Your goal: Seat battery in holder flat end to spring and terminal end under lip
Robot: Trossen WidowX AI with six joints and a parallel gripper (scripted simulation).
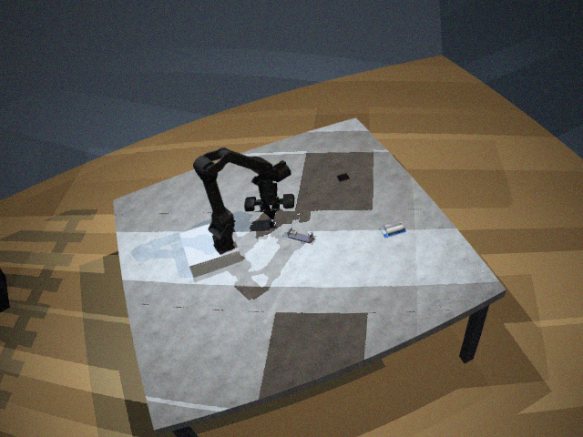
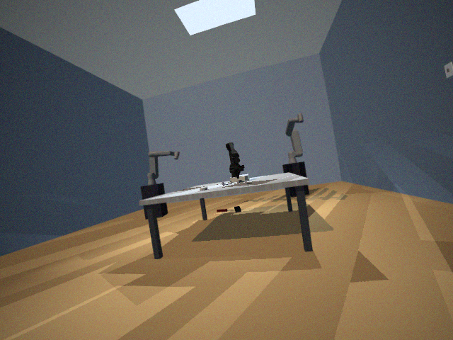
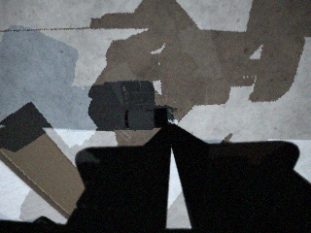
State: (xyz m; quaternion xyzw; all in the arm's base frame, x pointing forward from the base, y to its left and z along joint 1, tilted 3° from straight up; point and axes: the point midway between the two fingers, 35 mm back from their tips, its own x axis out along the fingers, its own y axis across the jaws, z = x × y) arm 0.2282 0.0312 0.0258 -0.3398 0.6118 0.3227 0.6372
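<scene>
My gripper tip is now 20 mm past the battery, 10 mm to the right of it and 20 mm above it. Round my gripper tip: dark block: 390 mm ahead, 70 mm to the left, 40 mm below.
</scene>
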